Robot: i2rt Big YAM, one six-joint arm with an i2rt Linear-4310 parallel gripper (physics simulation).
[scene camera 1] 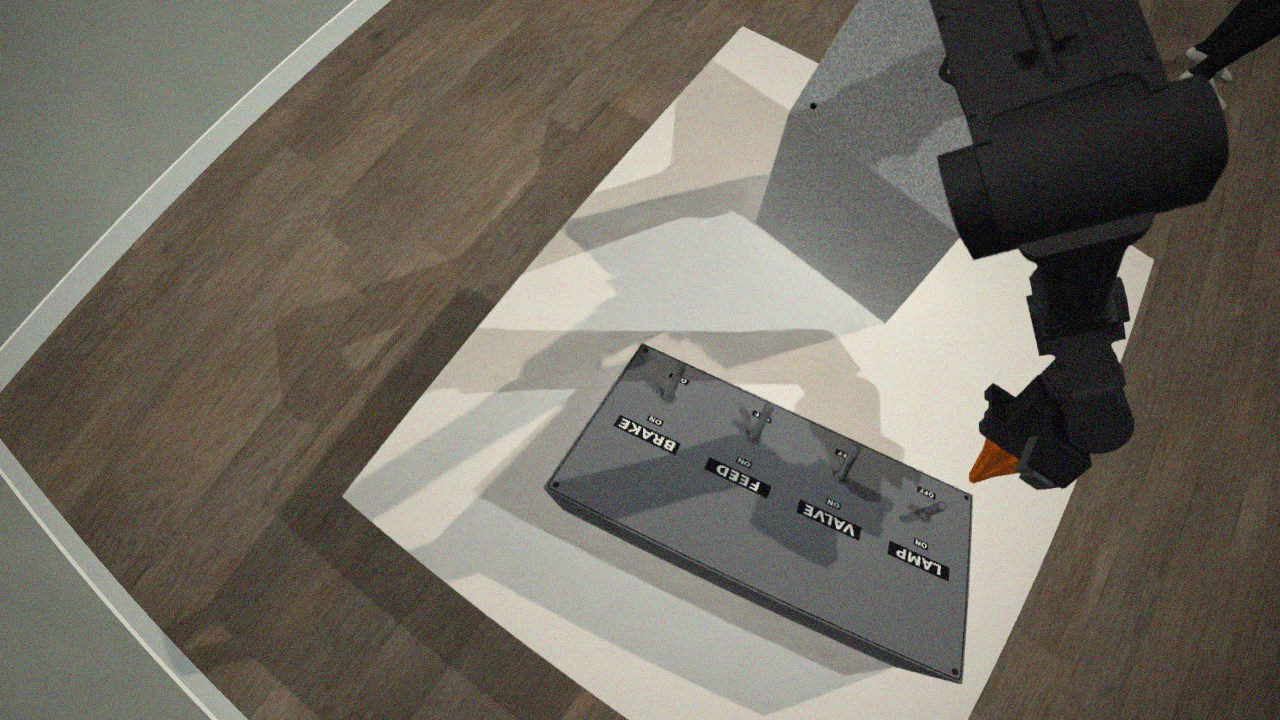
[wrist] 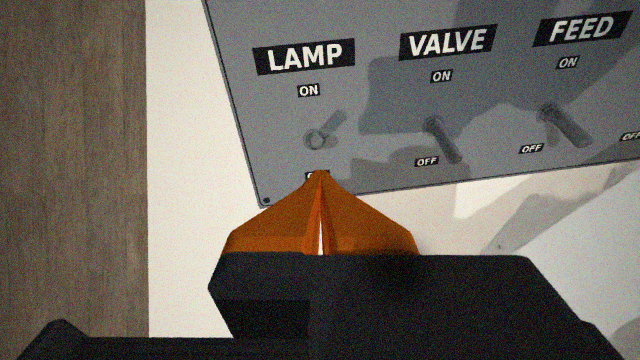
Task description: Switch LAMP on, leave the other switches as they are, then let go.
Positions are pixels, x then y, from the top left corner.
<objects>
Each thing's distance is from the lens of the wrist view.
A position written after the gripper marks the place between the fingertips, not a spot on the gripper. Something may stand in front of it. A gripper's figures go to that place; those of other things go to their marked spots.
gripper [wrist: 320,179]: 0.13 m
feed lever [wrist: 580,138]: 0.31 m
</objects>
